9 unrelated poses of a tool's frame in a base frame.
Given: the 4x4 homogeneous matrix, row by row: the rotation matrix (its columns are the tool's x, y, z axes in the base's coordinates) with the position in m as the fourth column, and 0 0 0 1 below. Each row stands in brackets.
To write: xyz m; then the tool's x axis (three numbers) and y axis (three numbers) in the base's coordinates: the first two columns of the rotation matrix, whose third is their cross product. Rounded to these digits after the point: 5 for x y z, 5 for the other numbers.
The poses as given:
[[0.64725, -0.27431, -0.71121, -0.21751], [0.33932, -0.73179, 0.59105, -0.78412], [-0.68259, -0.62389, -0.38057, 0.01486], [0, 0, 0, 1]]
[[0.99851, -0.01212, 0.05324, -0.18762], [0.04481, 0.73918, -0.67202, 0.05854], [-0.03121, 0.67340, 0.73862, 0.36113], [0, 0, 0, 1]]
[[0.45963, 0.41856, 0.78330, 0.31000], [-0.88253, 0.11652, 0.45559, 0.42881], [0.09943, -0.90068, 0.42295, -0.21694], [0, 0, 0, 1]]
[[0.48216, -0.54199, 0.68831, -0.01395], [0.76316, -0.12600, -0.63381, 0.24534], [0.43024, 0.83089, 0.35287, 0.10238], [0, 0, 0, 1]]
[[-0.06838, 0.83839, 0.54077, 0.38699], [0.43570, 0.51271, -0.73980, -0.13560], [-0.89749, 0.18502, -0.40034, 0.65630], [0, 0, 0, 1]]
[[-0.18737, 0.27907, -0.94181, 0.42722], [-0.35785, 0.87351, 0.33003, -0.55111], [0.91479, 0.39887, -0.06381, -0.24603], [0, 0, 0, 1]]
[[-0.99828, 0.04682, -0.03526, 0.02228], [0.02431, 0.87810, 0.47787, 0.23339], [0.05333, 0.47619, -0.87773, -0.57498], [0, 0, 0, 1]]
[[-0.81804, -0.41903, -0.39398, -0.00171], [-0.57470, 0.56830, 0.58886, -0.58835], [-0.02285, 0.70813, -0.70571, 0.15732], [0, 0, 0, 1]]
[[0.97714, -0.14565, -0.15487, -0.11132], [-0.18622, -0.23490, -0.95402, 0.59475], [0.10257, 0.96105, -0.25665, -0.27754], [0, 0, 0, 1]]
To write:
-0.21751, -0.78412, 0.01486, 0.64725, 0.33932, -0.68259, -0.27431, -0.73179, -0.62389
-0.18762, 0.05854, 0.36113, 0.99851, 0.04481, -0.03121, -0.01212, 0.73918, 0.67340
0.31000, 0.42881, -0.21694, 0.45963, -0.88253, 0.09943, 0.41856, 0.11652, -0.90068
-0.01395, 0.24534, 0.10238, 0.48216, 0.76316, 0.43024, -0.54199, -0.12600, 0.83089
0.38699, -0.13560, 0.65630, -0.06838, 0.43570, -0.89749, 0.83839, 0.51271, 0.18502
0.42722, -0.55111, -0.24603, -0.18737, -0.35785, 0.91479, 0.27907, 0.87351, 0.39887
0.02228, 0.23339, -0.57498, -0.99828, 0.02431, 0.05333, 0.04682, 0.87810, 0.47619
-0.00171, -0.58835, 0.15732, -0.81804, -0.57470, -0.02285, -0.41903, 0.56830, 0.70813
-0.11132, 0.59475, -0.27754, 0.97714, -0.18622, 0.10257, -0.14565, -0.23490, 0.96105

